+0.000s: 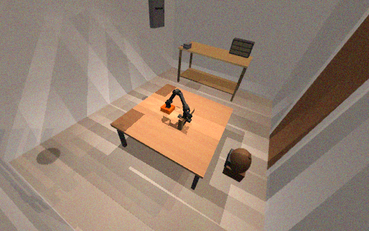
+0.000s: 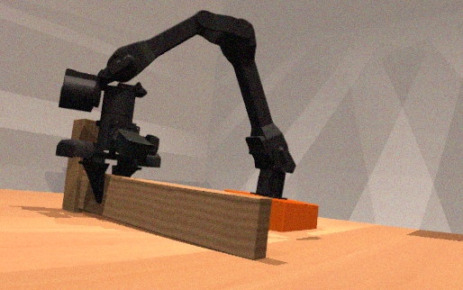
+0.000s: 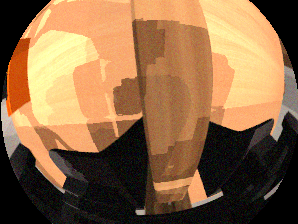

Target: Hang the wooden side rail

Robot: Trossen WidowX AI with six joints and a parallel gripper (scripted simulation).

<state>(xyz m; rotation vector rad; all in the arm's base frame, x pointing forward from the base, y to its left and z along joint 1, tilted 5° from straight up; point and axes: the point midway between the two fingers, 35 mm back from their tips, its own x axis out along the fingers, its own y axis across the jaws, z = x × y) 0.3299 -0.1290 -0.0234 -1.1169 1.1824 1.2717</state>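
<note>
Now: gripper tip 100 mm to the left of the headboard post and 50 mm below it.
</note>
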